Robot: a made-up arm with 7 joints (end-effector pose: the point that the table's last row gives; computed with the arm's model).
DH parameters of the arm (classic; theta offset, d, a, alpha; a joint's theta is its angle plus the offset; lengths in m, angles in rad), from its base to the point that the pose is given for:
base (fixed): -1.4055 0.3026 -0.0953 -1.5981
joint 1: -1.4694 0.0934 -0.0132 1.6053
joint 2: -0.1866 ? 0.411 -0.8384
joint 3: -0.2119 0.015 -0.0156 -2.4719
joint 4: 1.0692 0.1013 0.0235 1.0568
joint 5: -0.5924 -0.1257 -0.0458 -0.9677
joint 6: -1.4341 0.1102 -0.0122 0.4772
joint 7: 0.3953 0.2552 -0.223 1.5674
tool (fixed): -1.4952 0.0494 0 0
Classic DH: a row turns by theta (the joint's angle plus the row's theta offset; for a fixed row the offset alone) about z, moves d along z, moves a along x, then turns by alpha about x.
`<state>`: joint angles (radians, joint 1 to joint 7).
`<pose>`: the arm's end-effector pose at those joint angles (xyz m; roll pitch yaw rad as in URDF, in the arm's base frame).
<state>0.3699 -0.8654 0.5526 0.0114 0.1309 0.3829 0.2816</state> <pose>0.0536 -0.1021 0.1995 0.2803 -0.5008 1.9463</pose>
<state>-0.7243 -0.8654 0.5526 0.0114 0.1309 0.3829 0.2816</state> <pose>0.0567 -0.0812 0.4366 0.5197 0.5691 1.9891</pose>
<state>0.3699 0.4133 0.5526 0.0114 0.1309 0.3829 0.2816</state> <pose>0.1163 -0.1123 0.2424 1.6377 -0.6377 1.7762</pose>
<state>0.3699 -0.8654 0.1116 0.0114 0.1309 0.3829 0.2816</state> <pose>0.0078 -0.2615 0.2833 0.1383 -0.3325 1.6168</pose>
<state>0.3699 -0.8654 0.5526 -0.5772 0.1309 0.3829 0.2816</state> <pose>-0.0485 -0.0443 0.1066 0.7757 -0.5661 2.0951</pose>
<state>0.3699 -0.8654 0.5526 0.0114 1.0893 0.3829 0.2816</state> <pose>0.1445 -0.0044 0.5611 -0.4747 0.0675 2.3986</pose>
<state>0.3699 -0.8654 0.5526 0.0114 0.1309 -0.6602 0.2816</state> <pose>-0.1231 0.0871 0.0198 1.1743 -1.0049 1.9870</pose>
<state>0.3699 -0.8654 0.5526 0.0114 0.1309 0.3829 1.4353</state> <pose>-0.0264 -0.2322 0.3963 -0.8609 -0.4208 1.9239</pose>
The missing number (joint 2, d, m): 0.1143
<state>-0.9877 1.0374 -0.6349 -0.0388 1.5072 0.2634 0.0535</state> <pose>0.6850 0.2422 0.2422 2.1919 0.1012 -3.1100</pose>
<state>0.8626 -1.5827 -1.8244 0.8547 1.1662 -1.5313 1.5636</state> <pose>-0.8055 0.1950 0.4447 -0.8695 -0.1236 -0.3795</pose>
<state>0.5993 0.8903 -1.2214 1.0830 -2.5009 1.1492 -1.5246</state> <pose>0.0317 0.1958 0.4737 2.6286 0.3690 0.0255</pose>
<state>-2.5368 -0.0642 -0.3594 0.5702 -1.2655 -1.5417 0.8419</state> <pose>-0.1359 -0.0433 0.2745 -0.3301 0.3270 0.8128</pose>
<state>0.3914 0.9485 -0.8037 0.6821 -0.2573 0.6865 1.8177</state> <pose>0.4225 -0.1431 0.8194 -1.1782 0.6040 1.5867</pose>
